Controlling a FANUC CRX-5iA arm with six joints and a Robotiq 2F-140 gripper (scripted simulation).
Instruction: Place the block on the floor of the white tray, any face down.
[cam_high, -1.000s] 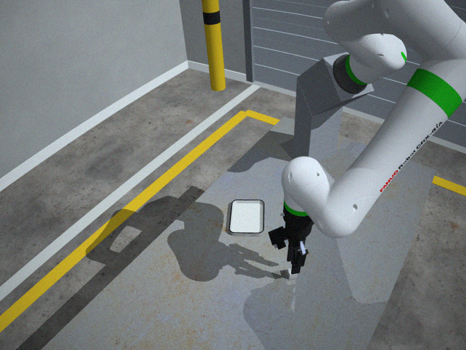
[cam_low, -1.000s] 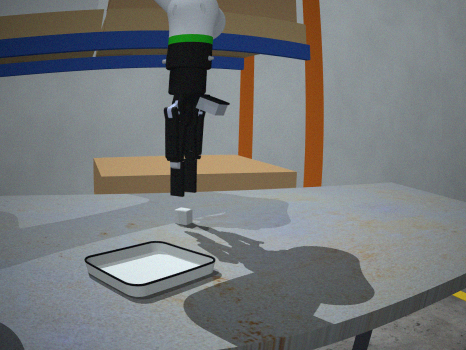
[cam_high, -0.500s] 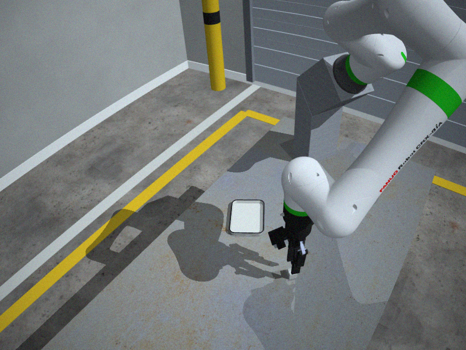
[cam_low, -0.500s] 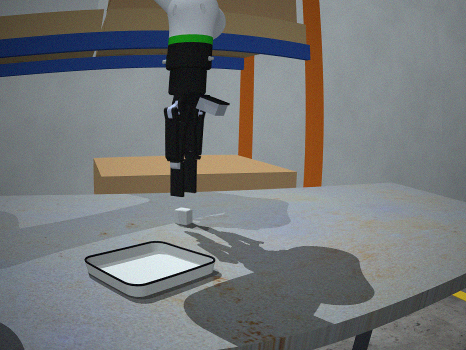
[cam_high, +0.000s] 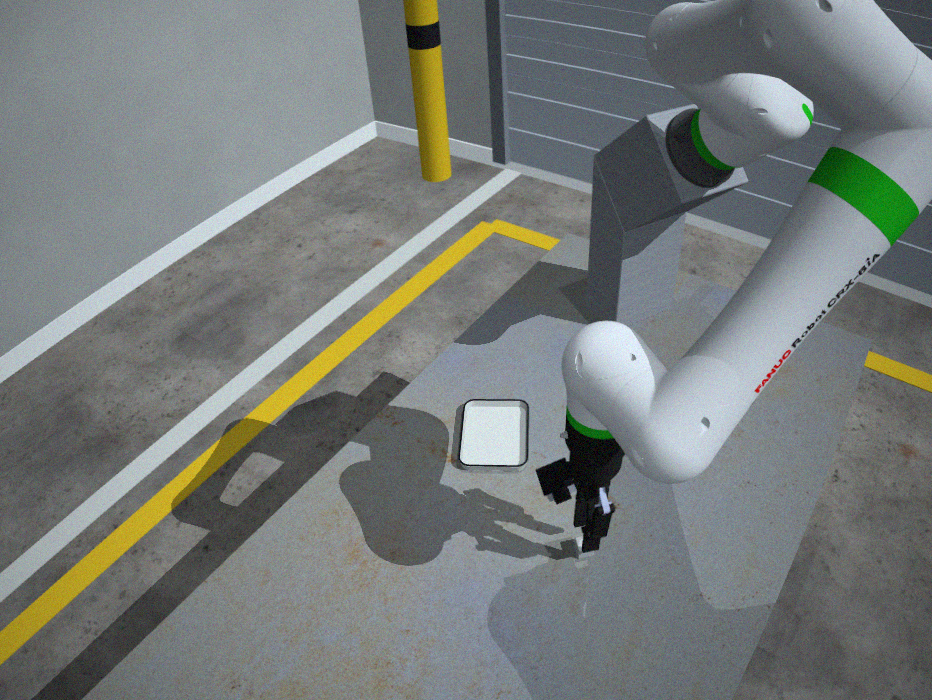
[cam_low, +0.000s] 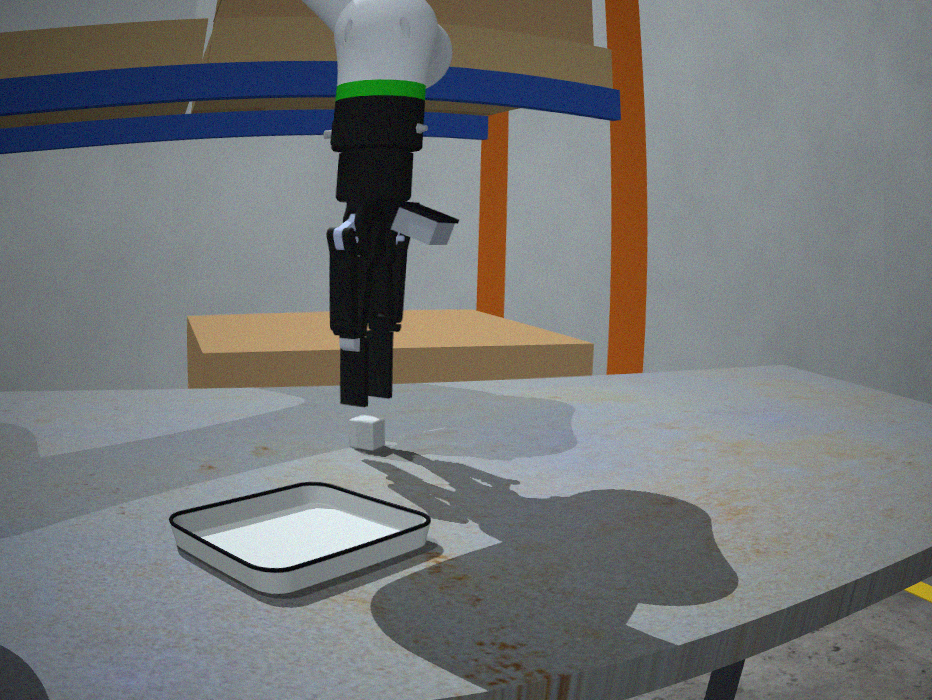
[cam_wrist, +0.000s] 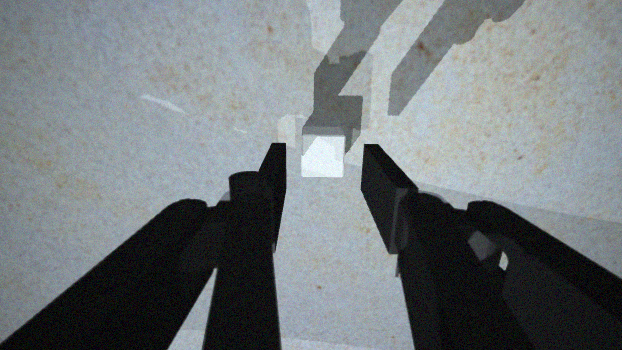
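The small block lies 6 cm below my hand. From my hand the other things lie so: white tray (9 cm behind, 29 cm to the right, 7 cm below).
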